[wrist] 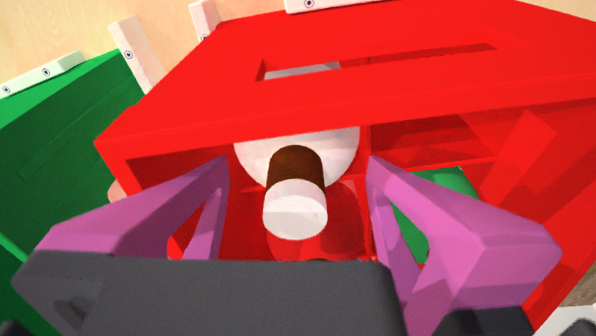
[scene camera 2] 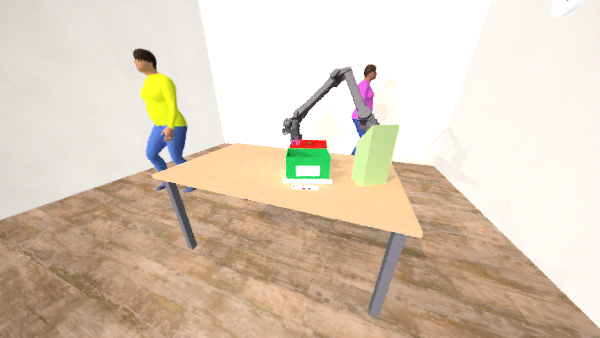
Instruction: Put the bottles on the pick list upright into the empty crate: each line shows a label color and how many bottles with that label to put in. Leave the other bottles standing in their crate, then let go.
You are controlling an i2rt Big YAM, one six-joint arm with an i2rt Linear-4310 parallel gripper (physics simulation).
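Places are measured from the arm's base along level axes (x ahead, y left, z up), in millimetres.
Pixels of known places: gripper, fingertip midpoint: (wrist: 297, 167); arm's base, origin of the base link: (scene camera 2: 374, 133).
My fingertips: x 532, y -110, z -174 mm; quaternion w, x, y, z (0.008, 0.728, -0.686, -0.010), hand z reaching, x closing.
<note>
For each thing: its top centre in the pictures, then the offset to it from my fingertips. "spot": a spot on its surface instead. Level surfaces: height alone.
- white bottle with a white cap, middle of its top: (wrist: 294, 220) dx -9, dy +1, dz +23 mm
- red crate, surface spot: (wrist: 200, 112) spot: dx +39, dy +30, dz +27 mm
- red bottle, middle of its top: (wrist: 319, 318) dx -94, dy -19, dz +23 mm
- green bottle, surface spot: (wrist: 447, 180) spot: dx -36, dy -101, dz -41 mm
- green crate, middle of its top: (scene camera 2: 307, 152) dx -144, dy +178, dz +35 mm
- pick list, middle of its top: (scene camera 2: 305, 187) dx -177, dy +326, dz -138 mm
- table, its level: dz -140 mm
My gripper (scene camera 2: 296, 142) (wrist: 297, 167) is open, its pink fingers apart on either side of the brown neck of a white bottle with a white cap (wrist: 295, 210). Neither finger appears to touch it. The bottle stands in a compartment of the red crate (scene camera 2: 317, 144) (wrist: 200, 112). Part of a red bottle (wrist: 345, 227) shows beside it, and part of a green bottle (wrist: 447, 180) shows behind the right finger. The green crate (scene camera 2: 295, 172) (wrist: 65, 125) stands next to the red crate; its inside is mostly hidden. The pick list (scene camera 2: 305, 188) lies before the green crate, too small to read.
White strips (scene camera 2: 307, 181) (wrist: 135, 50) lie around the crates on the table (scene camera 2: 240, 170). A tall pale green block (scene camera 2: 372, 157) stands to the right of the crates in the scene view. A person in yellow (scene camera 2: 161, 100) is at the left, and one in magenta (scene camera 2: 366, 95) is behind the arm.
</note>
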